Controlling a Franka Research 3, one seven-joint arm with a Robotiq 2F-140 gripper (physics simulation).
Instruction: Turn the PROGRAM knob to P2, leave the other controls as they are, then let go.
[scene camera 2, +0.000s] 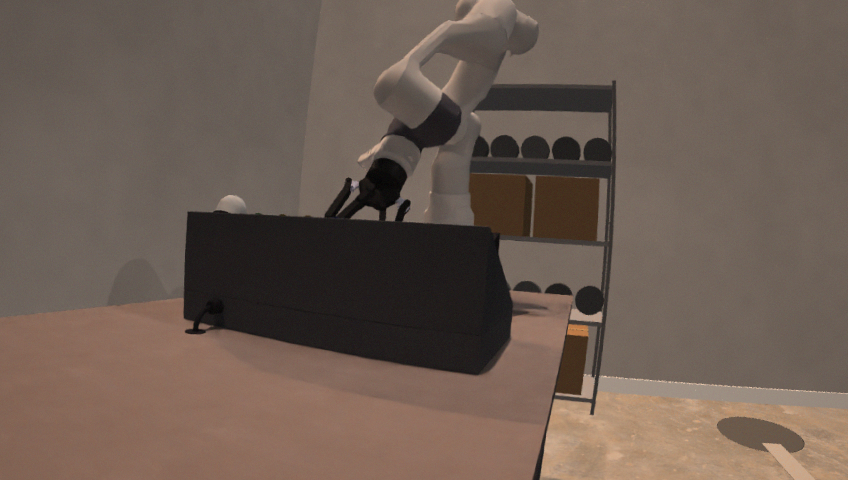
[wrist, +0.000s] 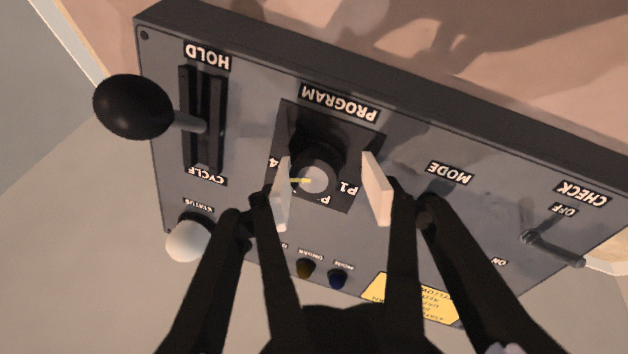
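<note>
The PROGRAM knob (wrist: 316, 175) is round and dark with a pale cap, at the middle of the wrist view. Its yellow pointer line (wrist: 300, 180) points left, on the P4/P3 side; the exact mark is partly hidden by a finger. The P1 label (wrist: 348, 188) is at the right; the P2 and P3 labels are partly covered. My gripper (wrist: 326, 167) (scene camera 2: 367, 218) is part-way open, with one pale fingertip pad on each side of the knob and nothing held. In the scene view the control box (scene camera 2: 339, 279) hides the knob and the fingertip ends.
On the panel (wrist: 253, 102), a black ball lever (wrist: 132, 106) and a white STATUS dome (wrist: 189, 241) stand left. The MODE control is largely hidden behind the right finger. A CHECK toggle (wrist: 555, 250) is at right. The box stands on a table (scene camera 2: 238, 404); a shelf rack (scene camera 2: 611, 130) is behind.
</note>
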